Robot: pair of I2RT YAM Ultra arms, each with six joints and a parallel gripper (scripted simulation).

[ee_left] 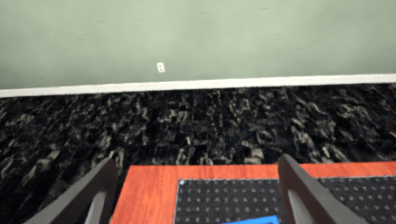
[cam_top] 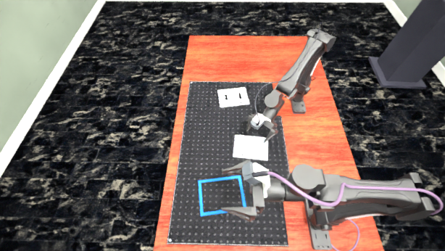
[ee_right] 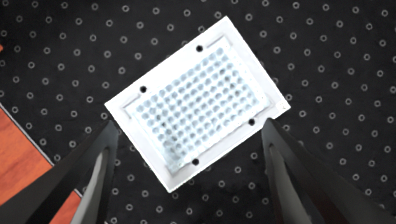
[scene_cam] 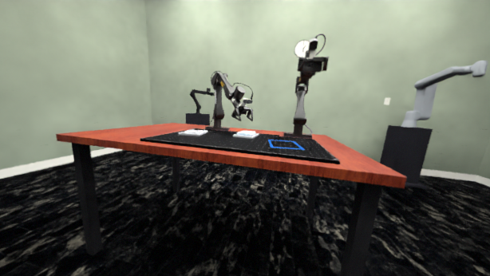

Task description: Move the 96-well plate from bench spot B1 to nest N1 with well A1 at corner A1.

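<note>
The 96-well plate is 80 mm below my right hand, 20 mm ahead of it and 10 mm to the left of it. From my right hand the other things lie so: nest plate (300 mm to the right, 110 mm ahead, 100 mm below).
</note>
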